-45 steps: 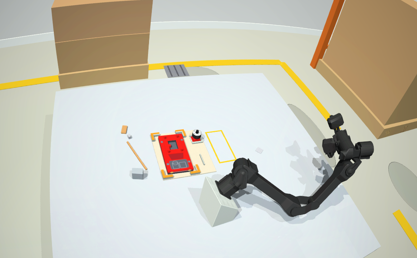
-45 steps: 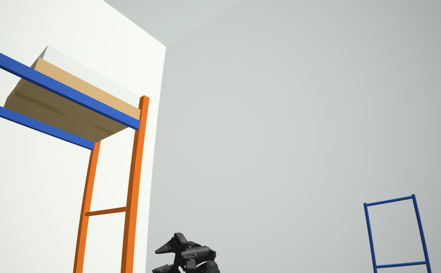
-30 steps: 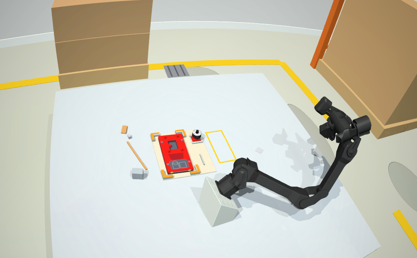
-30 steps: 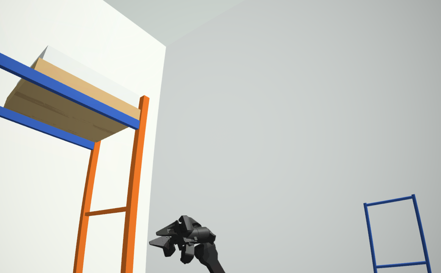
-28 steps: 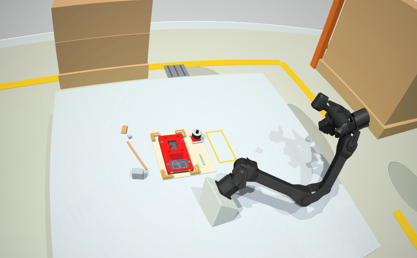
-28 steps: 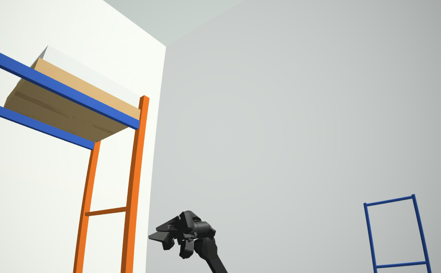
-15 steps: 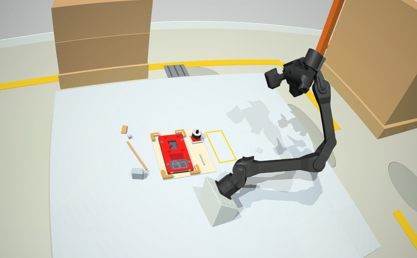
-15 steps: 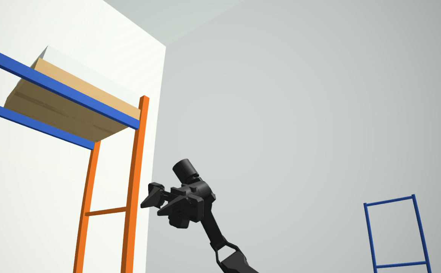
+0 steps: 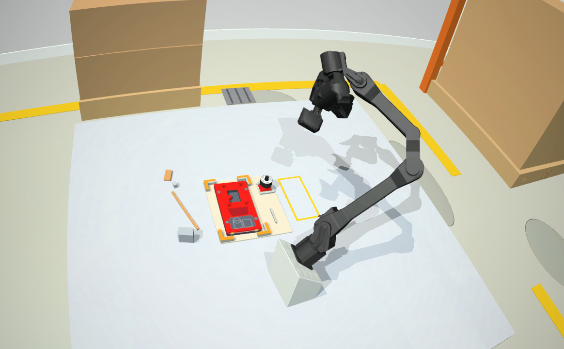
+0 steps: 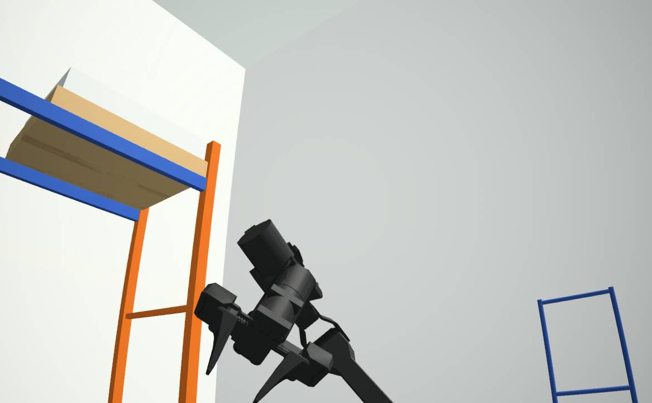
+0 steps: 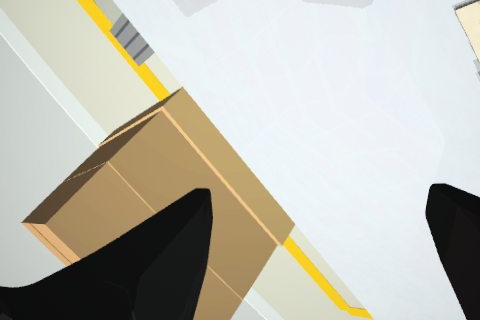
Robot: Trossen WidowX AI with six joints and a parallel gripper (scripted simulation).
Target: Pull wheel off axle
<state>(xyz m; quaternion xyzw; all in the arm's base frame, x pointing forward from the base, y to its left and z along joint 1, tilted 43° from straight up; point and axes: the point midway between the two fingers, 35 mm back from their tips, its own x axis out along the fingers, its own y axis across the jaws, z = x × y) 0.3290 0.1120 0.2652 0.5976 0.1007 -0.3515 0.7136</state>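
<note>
The wheel is 27 cm below my gripper tip, 9 cm to the left of it and 3 cm behind it. Also, from my gripper tip: upright axle: 27 cm below, 10 cm to the left, 3 cm behind; then grey block: 38 cm to the left, 29 cm below, 21 cm behind; then thin wooden stick: 37 cm to the left, 30 cm below, 10 cm behind.
</note>
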